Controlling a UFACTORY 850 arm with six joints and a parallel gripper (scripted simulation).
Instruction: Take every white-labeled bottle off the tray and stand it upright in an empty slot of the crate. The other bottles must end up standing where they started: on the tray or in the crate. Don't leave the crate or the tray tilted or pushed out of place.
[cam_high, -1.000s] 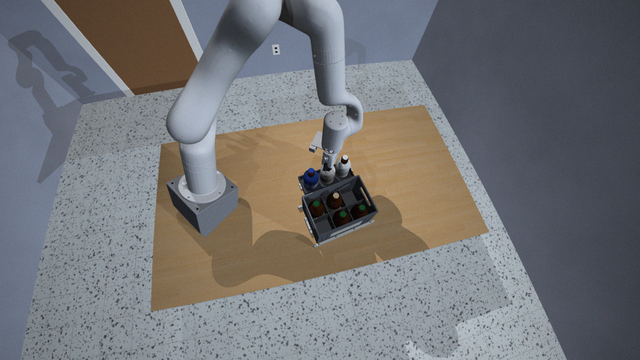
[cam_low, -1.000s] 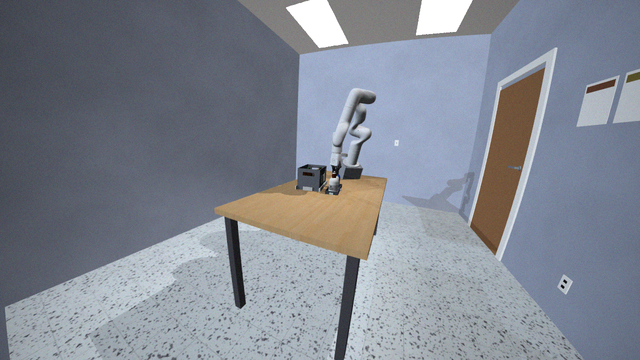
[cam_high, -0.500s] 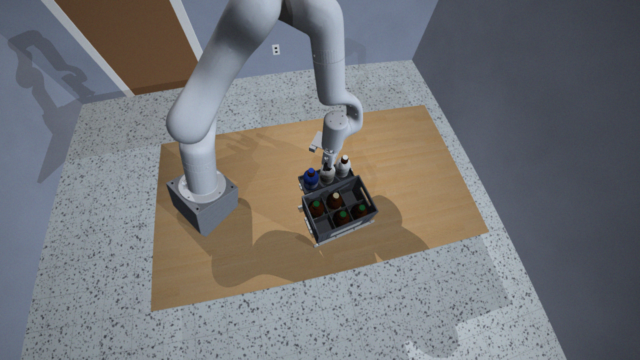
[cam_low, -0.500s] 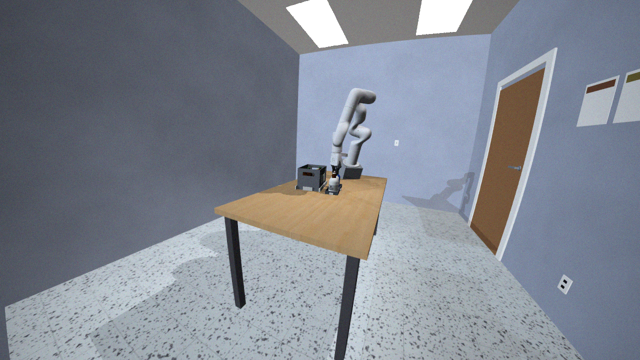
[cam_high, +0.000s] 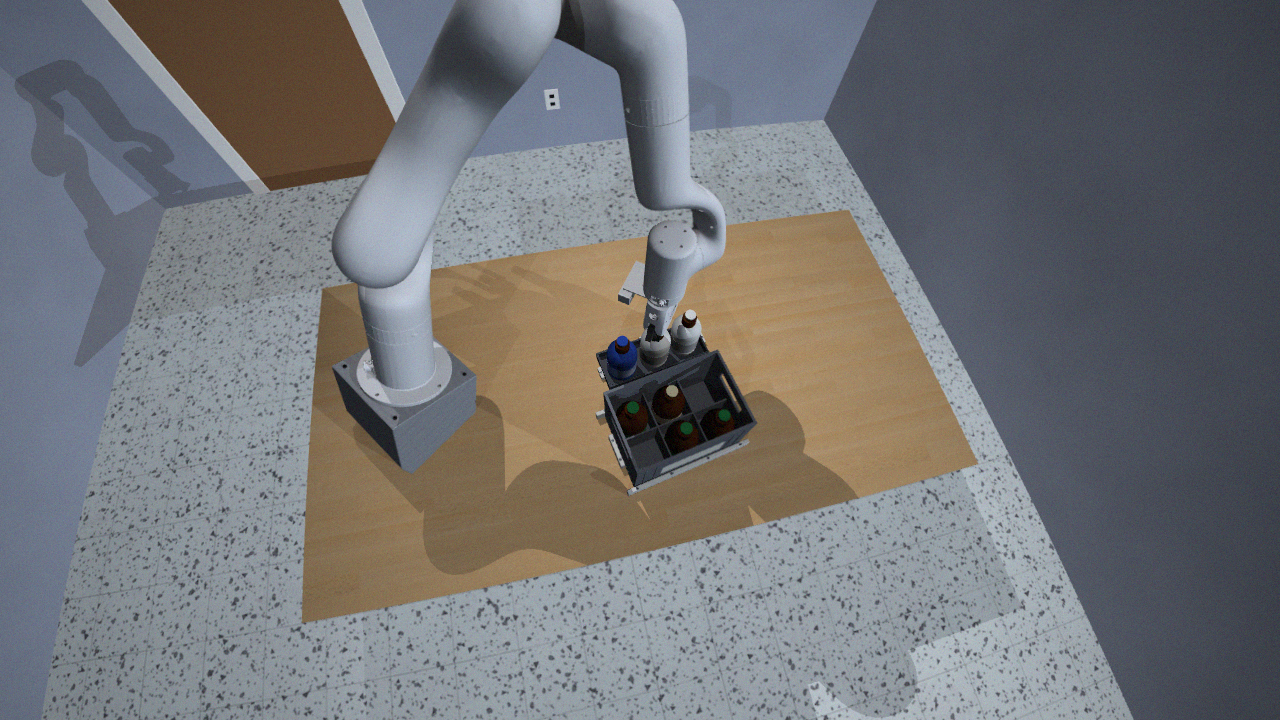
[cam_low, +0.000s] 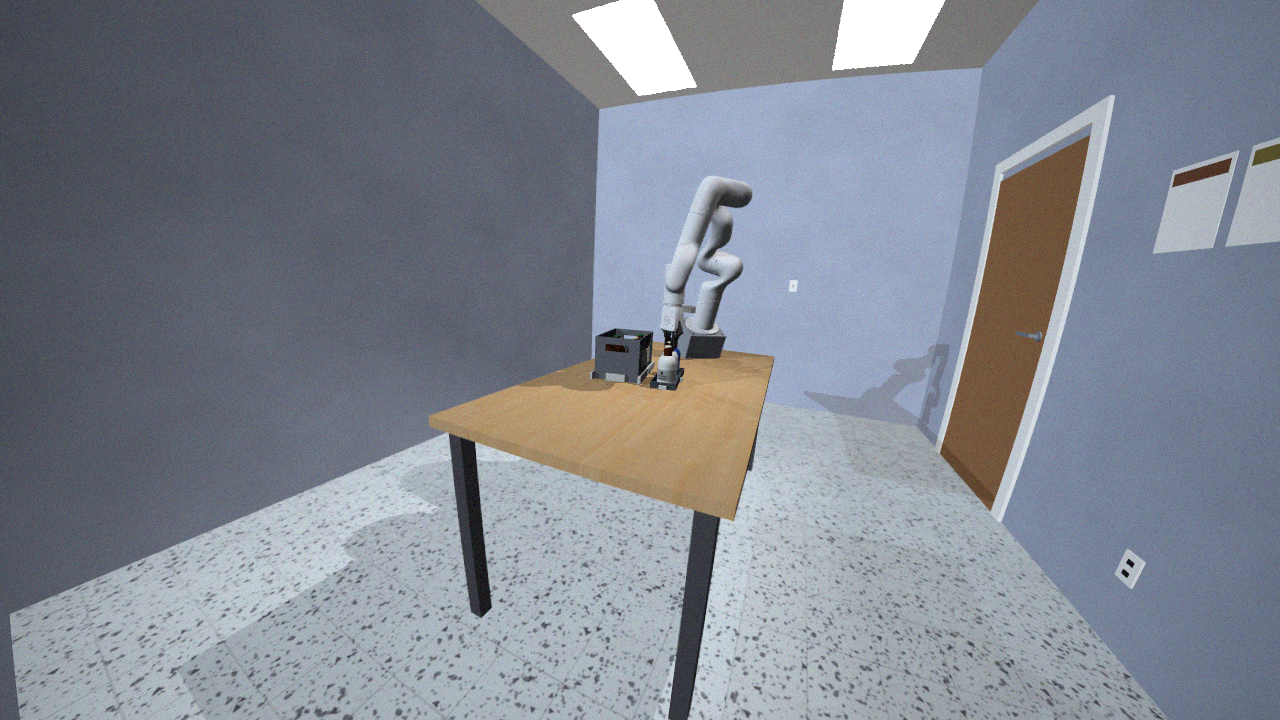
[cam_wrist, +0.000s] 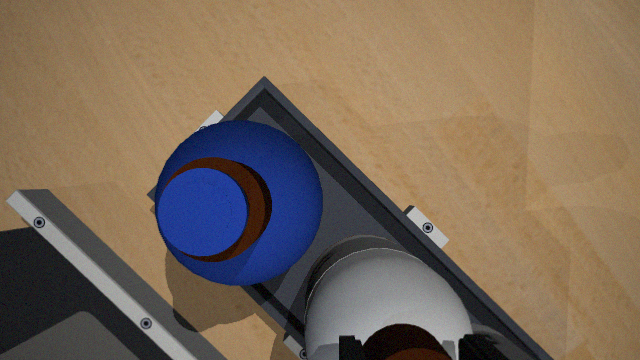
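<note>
My gripper is now 90 mm past the blue-labeled bottle, 70 mm above it and 10 mm to the left of it. The rest, counted from my hand: crate: 200 mm to the right, 70 mm below, 20 mm behind; then dark tray: 150 mm below.
</note>
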